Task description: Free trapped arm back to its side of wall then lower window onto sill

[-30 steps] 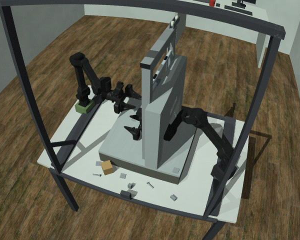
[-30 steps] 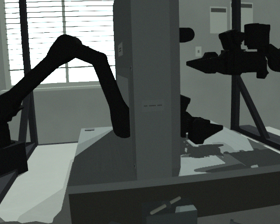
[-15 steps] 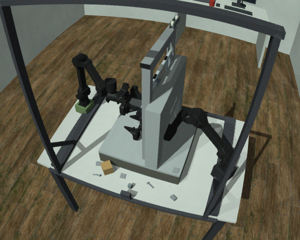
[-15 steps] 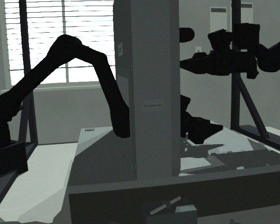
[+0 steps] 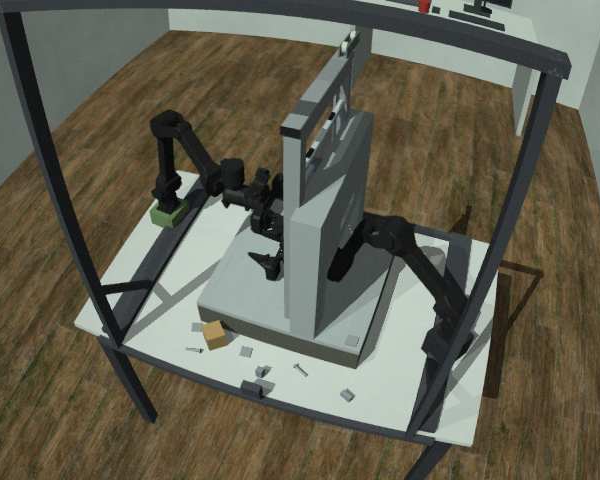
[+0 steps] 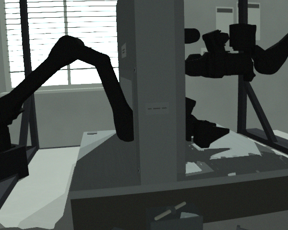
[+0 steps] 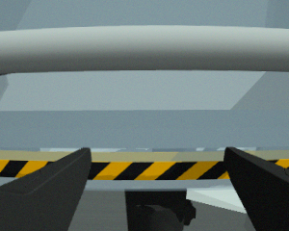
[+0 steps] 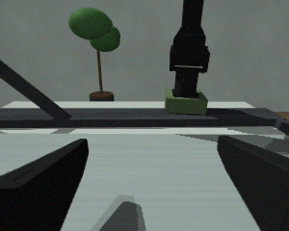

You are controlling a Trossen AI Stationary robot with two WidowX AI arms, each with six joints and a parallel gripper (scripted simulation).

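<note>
Right now my left hand is 10 cm below the window sash, 6 cm to the left of it and 1 cm short of it. From my left hand the other things lie so: box (29 cm behind, 27 cm below, 5 cm to the left).
</note>
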